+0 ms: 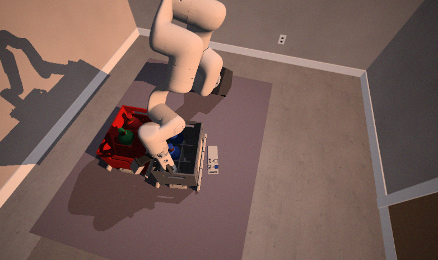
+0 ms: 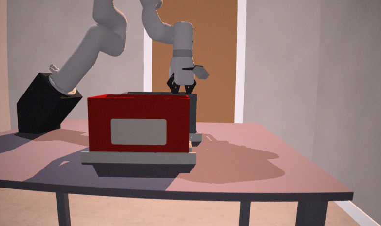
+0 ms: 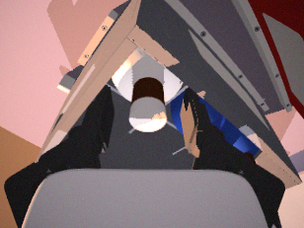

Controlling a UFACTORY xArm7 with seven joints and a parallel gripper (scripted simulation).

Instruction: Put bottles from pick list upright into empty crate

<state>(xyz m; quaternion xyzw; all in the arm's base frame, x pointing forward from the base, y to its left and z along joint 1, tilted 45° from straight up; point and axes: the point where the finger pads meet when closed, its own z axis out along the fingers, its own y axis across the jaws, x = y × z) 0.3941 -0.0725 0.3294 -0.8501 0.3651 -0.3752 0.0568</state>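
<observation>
Now: hand 7 cm above the white bottle. Also, from my hand: pick list: 10 cm behind, 20 cm to the left, 15 cm below; then red crate: 15 cm behind, 20 cm to the right, 7 cm below; then grey crate: 9 cm behind, 4 cm to the left, 7 cm below.
</observation>
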